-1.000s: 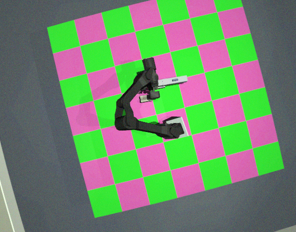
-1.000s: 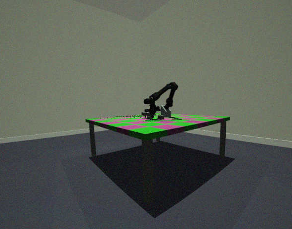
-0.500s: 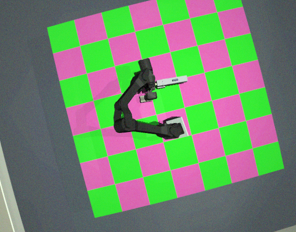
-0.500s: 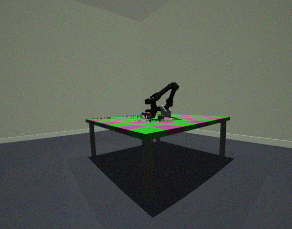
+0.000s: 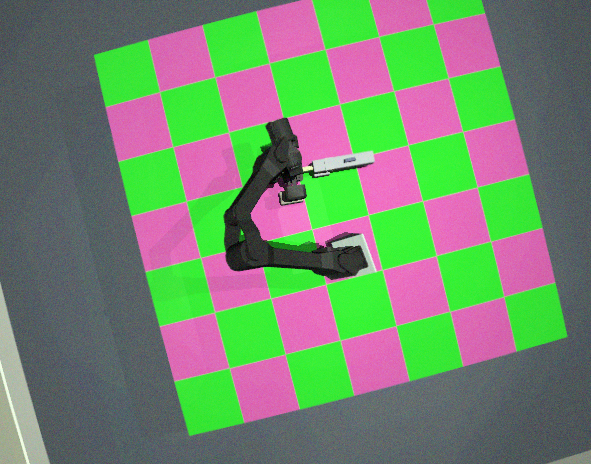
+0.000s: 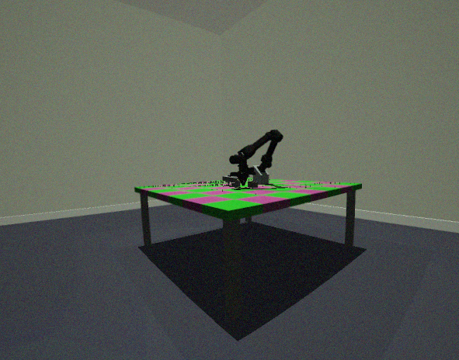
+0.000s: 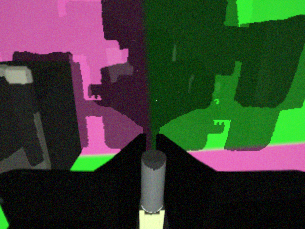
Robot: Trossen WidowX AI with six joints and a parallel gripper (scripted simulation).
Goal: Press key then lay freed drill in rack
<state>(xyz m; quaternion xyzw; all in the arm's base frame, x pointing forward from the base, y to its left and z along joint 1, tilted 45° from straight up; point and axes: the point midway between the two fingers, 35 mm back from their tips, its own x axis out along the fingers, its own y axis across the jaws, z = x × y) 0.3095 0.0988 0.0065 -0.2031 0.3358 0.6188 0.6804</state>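
Right now my gripper tip is 50 mm to the left of the drill, 40 mm below it and 10 mm past it. From my gripper tip the other things lie so: small dark pin 180 mm to the right, 40 mm behind, 40 mm above; grey holder block 150 mm to the right, 30 mm behind, 30 mm above; rack 70 mm behind, 30 mm to the left, 10 mm above.
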